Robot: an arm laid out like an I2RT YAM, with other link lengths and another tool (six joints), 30 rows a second.
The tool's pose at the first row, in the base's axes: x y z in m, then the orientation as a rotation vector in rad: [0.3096, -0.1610, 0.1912, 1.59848, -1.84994, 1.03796]
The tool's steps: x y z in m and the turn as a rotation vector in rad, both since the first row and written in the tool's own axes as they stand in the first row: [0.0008, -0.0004, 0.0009, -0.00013, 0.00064, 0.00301]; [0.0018, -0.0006, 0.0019, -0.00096, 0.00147, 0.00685]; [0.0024, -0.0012, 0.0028, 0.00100, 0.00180, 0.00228]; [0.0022, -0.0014, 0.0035, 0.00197, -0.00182, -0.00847]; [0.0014, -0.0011, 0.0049, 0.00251, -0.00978, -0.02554]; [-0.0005, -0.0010, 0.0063, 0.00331, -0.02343, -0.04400]
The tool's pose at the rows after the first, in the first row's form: [0.3099, -0.1622, 0.1914, 1.59558, -1.85251, 1.03951]; [0.3100, -0.1636, 0.1916, 1.59149, -1.85592, 1.04078]; [0.3106, -0.1647, 0.1917, 1.59586, -1.85076, 1.04114]; [0.3109, -0.1652, 0.1911, 1.60755, -1.84233, 1.03531]; [0.3110, -0.1658, 0.1896, 1.62719, -1.83052, 1.02355]; [0.3114, -0.1657, 0.1873, 1.65245, -1.82077, 1.00783]
